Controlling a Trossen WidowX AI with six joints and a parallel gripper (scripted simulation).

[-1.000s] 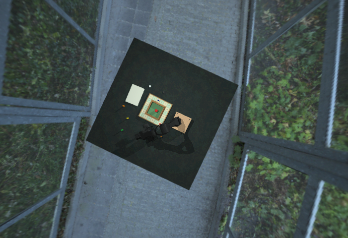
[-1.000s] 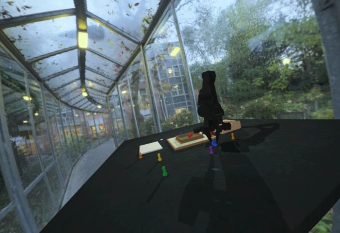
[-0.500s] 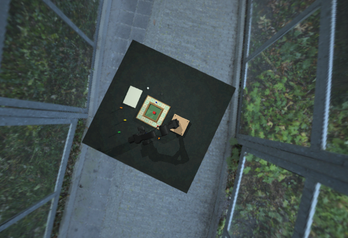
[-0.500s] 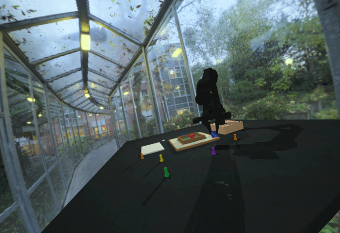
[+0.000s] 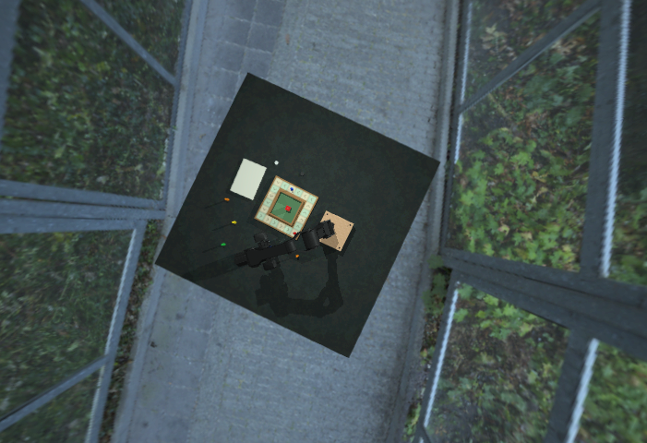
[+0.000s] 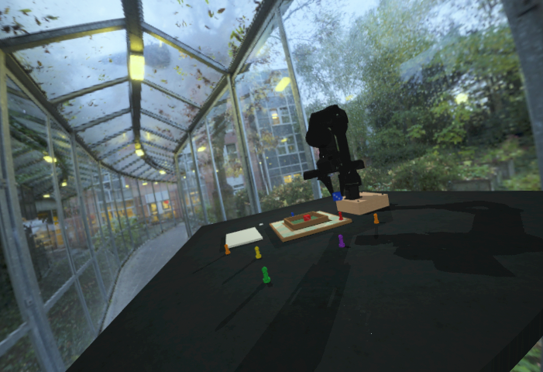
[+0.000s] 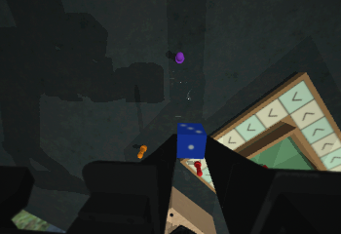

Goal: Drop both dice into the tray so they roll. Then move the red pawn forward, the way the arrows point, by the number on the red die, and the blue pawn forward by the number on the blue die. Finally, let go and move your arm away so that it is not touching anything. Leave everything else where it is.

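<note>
My gripper tip is 9 cm past the red pawn, 11 cm to the left of it and 10 cm above it. From my gripper tip the other things lie so: green tray 24 cm to the right, 12 cm below; then purple pawn 7 cm ahead, 6 cm to the left, 11 cm below; then yellow pawn 27 cm ahead, 8 cm to the right, 11 cm below.
</note>
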